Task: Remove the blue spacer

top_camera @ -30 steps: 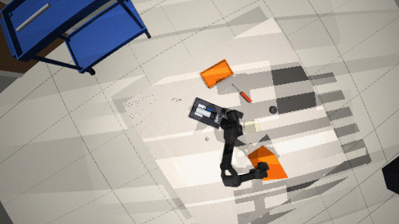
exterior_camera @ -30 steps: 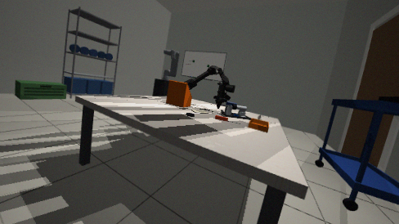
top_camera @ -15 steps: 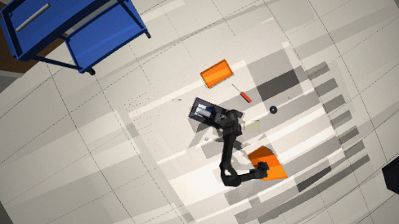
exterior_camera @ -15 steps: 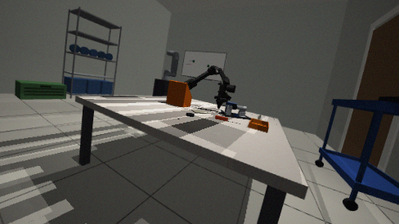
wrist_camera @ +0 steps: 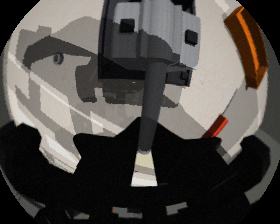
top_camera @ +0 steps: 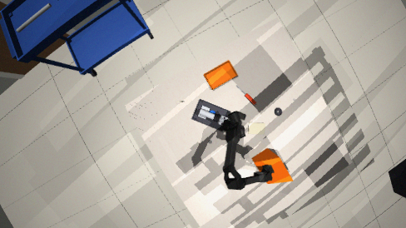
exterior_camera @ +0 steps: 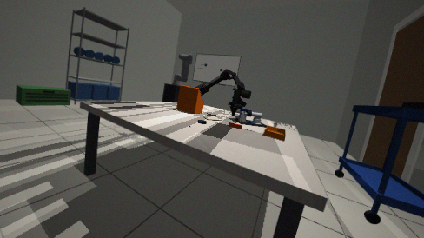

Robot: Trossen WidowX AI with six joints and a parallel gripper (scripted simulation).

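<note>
Right now the grey shaft is 6 cm ahead of my gripper tip, 5 cm to the left of it and 4 cm above it. The rest, counted from my gripper tip: orange tray (34 cm ahead, 7 cm to the right, 4 cm below).
</note>
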